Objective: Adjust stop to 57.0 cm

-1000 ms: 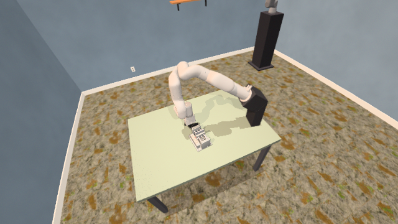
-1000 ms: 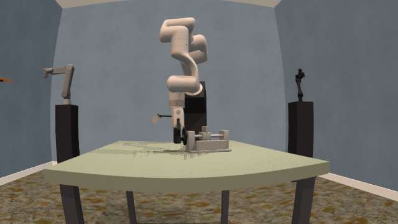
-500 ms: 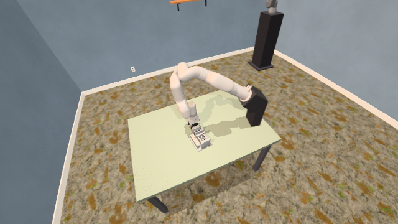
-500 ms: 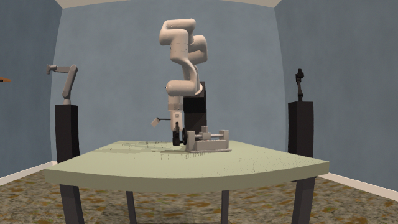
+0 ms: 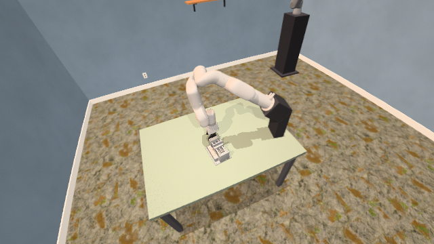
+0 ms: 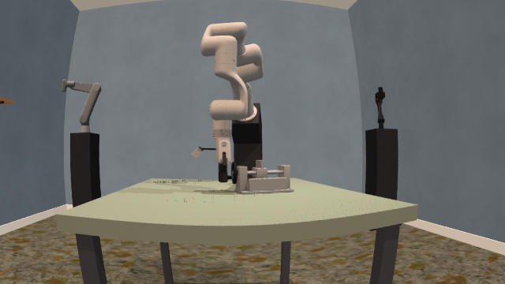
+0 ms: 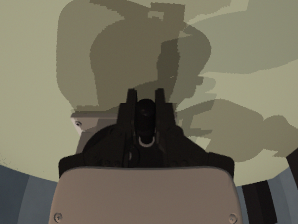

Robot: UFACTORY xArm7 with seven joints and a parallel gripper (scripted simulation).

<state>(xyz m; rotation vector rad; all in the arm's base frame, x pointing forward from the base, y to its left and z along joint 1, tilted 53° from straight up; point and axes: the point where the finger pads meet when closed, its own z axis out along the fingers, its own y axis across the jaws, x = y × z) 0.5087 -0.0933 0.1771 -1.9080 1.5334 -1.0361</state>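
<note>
My hand is 20 mm short of the grey stop block, 140 mm to the right of it and 30 mm below it. Also, from my hand: black handwheel (20 mm to the left).
</note>
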